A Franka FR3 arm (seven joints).
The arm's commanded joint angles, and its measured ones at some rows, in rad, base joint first. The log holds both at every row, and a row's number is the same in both.
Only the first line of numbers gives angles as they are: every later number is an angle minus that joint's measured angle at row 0.
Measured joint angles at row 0:
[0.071 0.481 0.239 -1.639 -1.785 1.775 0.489]
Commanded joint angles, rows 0 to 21:
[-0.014 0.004 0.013 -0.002 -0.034 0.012 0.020]
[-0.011 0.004 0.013 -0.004 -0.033 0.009 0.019]
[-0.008 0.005 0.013 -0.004 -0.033 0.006 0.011]
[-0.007 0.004 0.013 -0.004 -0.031 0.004 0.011]
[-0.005 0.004 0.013 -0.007 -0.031 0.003 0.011]
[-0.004 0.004 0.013 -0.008 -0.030 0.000 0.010]
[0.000 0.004 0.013 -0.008 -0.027 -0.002 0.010]
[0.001 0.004 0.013 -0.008 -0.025 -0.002 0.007]
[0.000 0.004 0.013 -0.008 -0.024 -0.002 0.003]
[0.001 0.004 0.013 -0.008 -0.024 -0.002 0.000]
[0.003 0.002 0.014 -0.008 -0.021 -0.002 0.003]
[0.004 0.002 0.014 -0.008 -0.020 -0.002 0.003]
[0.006 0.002 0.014 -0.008 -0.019 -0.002 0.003]
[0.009 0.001 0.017 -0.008 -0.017 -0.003 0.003]
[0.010 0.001 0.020 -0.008 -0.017 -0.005 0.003]
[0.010 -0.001 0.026 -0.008 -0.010 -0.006 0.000]
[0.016 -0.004 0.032 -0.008 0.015 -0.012 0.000]
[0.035 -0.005 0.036 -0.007 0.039 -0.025 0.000]
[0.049 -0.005 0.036 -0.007 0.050 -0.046 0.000]
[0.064 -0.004 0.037 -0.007 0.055 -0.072 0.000]
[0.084 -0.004 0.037 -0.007 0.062 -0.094 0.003]
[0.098 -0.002 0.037 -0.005 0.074 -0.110 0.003]
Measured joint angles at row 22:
[0.046 0.003 0.028 -0.008 0.051 -0.072 0.021]
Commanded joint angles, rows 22 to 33:
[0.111 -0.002 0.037 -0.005 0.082 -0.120 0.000]
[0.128 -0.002 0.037 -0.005 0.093 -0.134 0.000]
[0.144 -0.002 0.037 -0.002 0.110 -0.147 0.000]
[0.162 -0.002 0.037 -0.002 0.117 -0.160 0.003]
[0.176 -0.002 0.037 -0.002 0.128 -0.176 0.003]
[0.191 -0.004 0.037 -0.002 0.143 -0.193 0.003]
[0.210 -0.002 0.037 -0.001 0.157 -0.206 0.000]
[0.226 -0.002 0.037 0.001 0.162 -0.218 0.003]
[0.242 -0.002 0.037 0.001 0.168 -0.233 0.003]
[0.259 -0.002 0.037 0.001 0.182 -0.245 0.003]
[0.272 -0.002 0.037 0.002 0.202 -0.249 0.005]
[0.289 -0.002 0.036 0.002 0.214 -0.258 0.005]
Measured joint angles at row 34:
[0.233 -0.001 0.032 -0.009 0.182 -0.264 0.024]
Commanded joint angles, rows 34 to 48:
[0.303 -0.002 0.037 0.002 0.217 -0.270 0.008]
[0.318 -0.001 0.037 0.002 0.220 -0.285 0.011]
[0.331 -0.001 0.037 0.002 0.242 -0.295 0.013]
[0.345 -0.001 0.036 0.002 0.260 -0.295 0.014]
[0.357 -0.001 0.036 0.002 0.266 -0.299 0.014]
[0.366 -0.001 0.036 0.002 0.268 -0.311 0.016]
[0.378 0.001 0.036 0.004 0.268 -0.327 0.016]
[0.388 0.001 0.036 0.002 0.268 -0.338 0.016]
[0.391 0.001 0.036 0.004 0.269 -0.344 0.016]
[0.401 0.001 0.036 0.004 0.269 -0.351 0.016]
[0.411 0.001 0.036 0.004 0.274 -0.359 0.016]
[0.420 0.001 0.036 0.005 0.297 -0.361 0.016]
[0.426 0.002 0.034 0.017 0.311 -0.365 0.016]
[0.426 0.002 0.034 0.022 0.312 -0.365 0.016]
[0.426 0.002 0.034 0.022 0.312 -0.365 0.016]
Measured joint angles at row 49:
[0.404 -0.007 0.029 -0.005 0.285 -0.367 0.037]
